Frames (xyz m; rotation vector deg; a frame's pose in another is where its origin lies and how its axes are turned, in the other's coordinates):
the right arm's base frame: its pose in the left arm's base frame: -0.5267 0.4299 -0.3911 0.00 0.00 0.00
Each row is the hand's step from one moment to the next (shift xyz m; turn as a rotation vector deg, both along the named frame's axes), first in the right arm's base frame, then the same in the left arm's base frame.
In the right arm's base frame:
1: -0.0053 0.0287 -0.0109 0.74 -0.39 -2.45
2: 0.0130 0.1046 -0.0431 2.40 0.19 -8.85
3: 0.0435 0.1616 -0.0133 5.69 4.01 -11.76
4: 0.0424 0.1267 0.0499 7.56 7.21 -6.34
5: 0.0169 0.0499 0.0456 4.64 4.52 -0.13
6: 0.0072 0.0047 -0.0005 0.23 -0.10 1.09
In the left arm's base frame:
1: -0.0053 0.0287 -0.0109 0.74 -0.39 -2.45
2: 0.0130 0.1046 -0.0431 2.40 0.19 -8.85
3: 0.0435 0.1616 -0.0133 5.69 4.01 -11.76
4: 0.0424 0.1267 0.0499 7.56 7.21 -6.34
5: 0.0169 0.0499 0.0456 4.64 4.52 -0.13
6: 0.0072 0.0047 -0.0005 0.23 -0.10 1.09

